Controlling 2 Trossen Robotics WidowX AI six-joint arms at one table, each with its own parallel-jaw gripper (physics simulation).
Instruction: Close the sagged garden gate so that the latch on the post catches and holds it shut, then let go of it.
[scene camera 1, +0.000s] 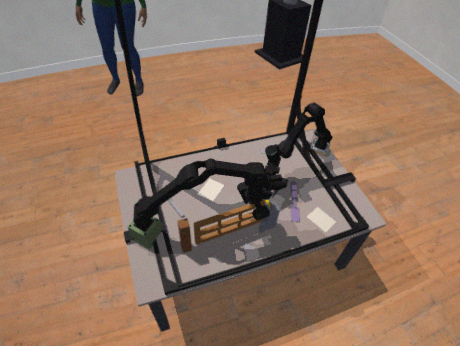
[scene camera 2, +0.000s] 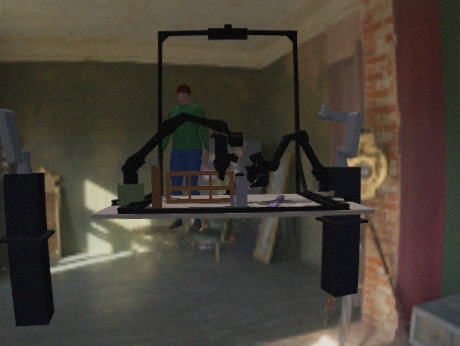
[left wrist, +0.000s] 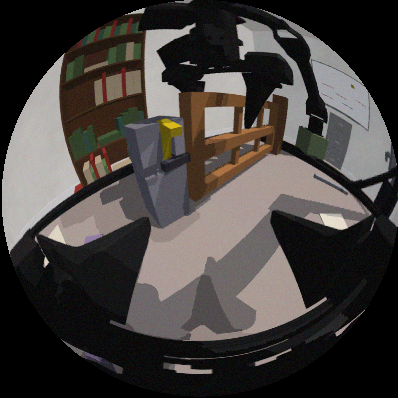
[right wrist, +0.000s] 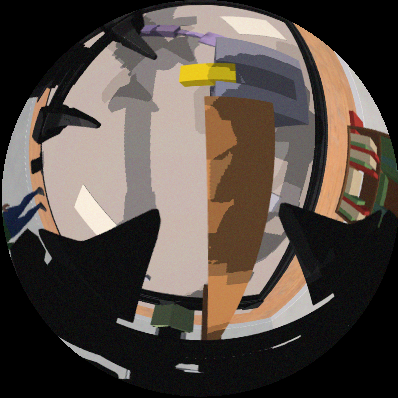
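Where they show: left gripper, between the fingertips: (left wrist: 212, 220) (right wrist: 123, 89); right gripper, between the fingertips: (scene camera 1: 251, 211) (scene camera 2: 221, 180) (left wrist: 218, 122); left arm's base, origin of its link: (scene camera 1: 320, 145) (scene camera 2: 323, 191); right arm's base, origin of its link: (scene camera 1: 143, 223) (scene camera 2: 130, 183) (left wrist: 313, 132) (right wrist: 170, 329).
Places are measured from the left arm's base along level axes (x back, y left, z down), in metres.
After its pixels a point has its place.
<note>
The brown slatted gate (scene camera 2: 197, 188) @(z -0.061, x -0.779, y -0.225 m) (left wrist: 195, 150) @(z -0.070, x -0.638, y -0.133 m) (right wrist: 240, 150) stands upright between the brown post (scene camera 1: 185, 235) @(z -0.112, x -0.933, y -0.343 m) (scene camera 2: 157, 187) @(z -0.070, x -0.927, y -0.337 m) and the grey latch post (scene camera 2: 241, 190) @(z -0.051, x -0.653, y -0.064 m) (left wrist: 160, 190) @(z -0.035, x -0.605, y -0.095 m) (right wrist: 255, 52). A yellow latch piece (scene camera 1: 268, 202) @(z -0.111, x -0.617, y -0.107 m) (left wrist: 171, 132) @(z -0.103, x -0.602, y -0.117 m) (right wrist: 207, 74) @(z -0.110, x -0.617, y -0.112 m) sits at the grey post's top. Below it, a dark bar (left wrist: 175, 162) @(z -0.062, x -0.621, y -0.112 m) spans from gate to post; whether the latch holds it is unclear. My right gripper (right wrist: 221, 212) @(z -0.096, x -0.686, y -0.160 m) is open, its fingers on either side of the gate's top, not clamping it. My left gripper (left wrist: 212, 220) @(z -0.059, x -0.545, y -0.154 m) (right wrist: 123, 89) @(z -0.059, x -0.545, y -0.154 m) is open and empty, apart from gate and post.
A purple jointed object (scene camera 1: 295, 202) @(z 0.014, x -0.458, y -0.005 m) and a pale card (scene camera 1: 321, 220) @(z 0.027, x -0.493, y 0.145 m) lie right of the gate. Another pale card (scene camera 1: 211, 190) @(z 0.026, x -0.578, y -0.412 m) and a thin grey rod (scene camera 1: 176, 207) @(z 0.018, x -0.757, y -0.508 m) lie behind it. A green block (scene camera 1: 145, 234) @(z -0.082, x -0.993, y -0.503 m) stands under my right arm's base. Black frame rails border the table.
</note>
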